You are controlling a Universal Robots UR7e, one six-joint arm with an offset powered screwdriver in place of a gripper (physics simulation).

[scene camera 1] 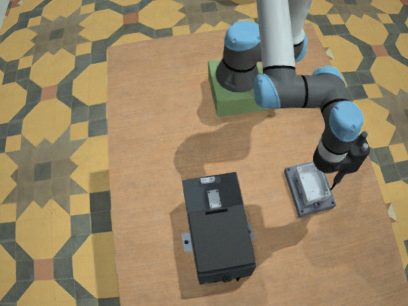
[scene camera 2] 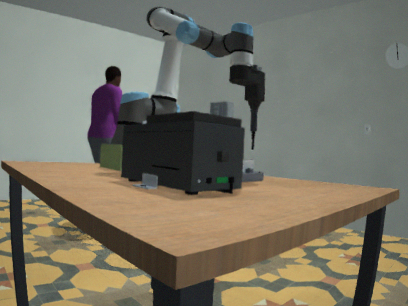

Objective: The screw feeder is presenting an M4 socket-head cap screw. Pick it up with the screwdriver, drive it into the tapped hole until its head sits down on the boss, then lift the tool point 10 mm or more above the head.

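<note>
The screwdriver (scene camera 1: 332, 187) (scene camera 2: 252, 148) points straight down, its bit tip well above the grey base plate (scene camera 1: 295, 201) (scene camera 2: 257, 176) and, in scene camera 1, near the right side of the pale box-shaped housing (scene camera 1: 313, 185) (scene camera 2: 248, 165) on that plate. A gap shows under the tip in scene camera 2. Whether a screw is on the bit is too small to tell. The tapped hole and its boss cannot be made out clearly, nor can a screw head there. The black screw feeder (scene camera 1: 221, 242) (scene camera 2: 157, 150) stands apart from the plate; no screw can be made out at it.
The feeder has small metal brackets (scene camera 1: 187, 242) (scene camera 2: 149, 180) at its sides and a raised block (scene camera 2: 222, 109) on top. The arm's base stands on a green block (scene camera 1: 240, 104) (scene camera 2: 111, 156) at the back of the wooden table (scene camera 1: 145, 125) (scene camera 2: 200, 220). A person (scene camera 2: 105, 112) stands behind the table.
</note>
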